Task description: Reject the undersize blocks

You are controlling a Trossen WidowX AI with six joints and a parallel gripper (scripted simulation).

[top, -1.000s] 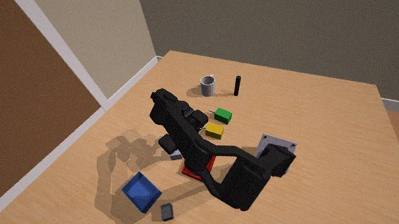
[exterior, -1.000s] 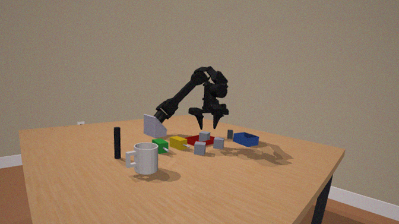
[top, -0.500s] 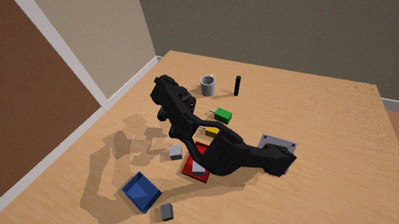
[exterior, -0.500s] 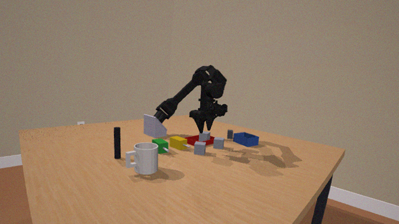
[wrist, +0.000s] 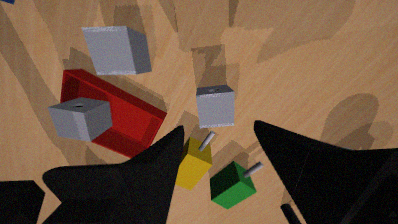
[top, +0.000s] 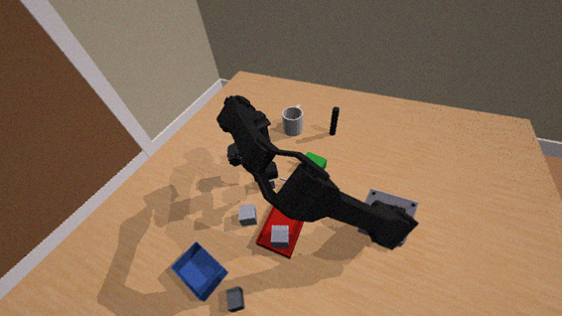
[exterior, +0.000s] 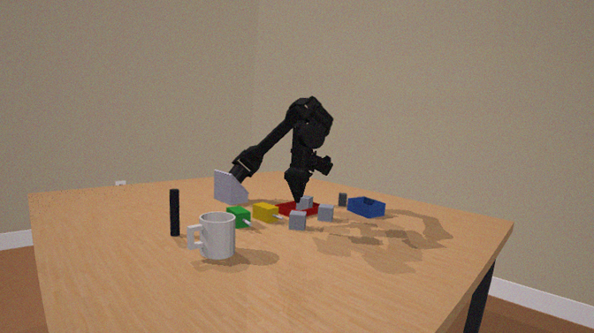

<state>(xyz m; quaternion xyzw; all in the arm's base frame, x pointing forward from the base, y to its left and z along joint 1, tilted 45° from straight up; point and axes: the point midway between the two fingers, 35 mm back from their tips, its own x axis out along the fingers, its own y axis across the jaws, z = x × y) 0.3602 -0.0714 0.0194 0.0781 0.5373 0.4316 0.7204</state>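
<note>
Now: the steel block 60 mm below my gripper tip. Round my gripper tip: red reject tray (130 mm to the left, 100 mm behind, 80 mm below); yellow gauge (90 mm behind, 60 mm below, 20 mm to the right); green gauge (120 mm to the right, 100 mm behind, 60 mm below).
</note>
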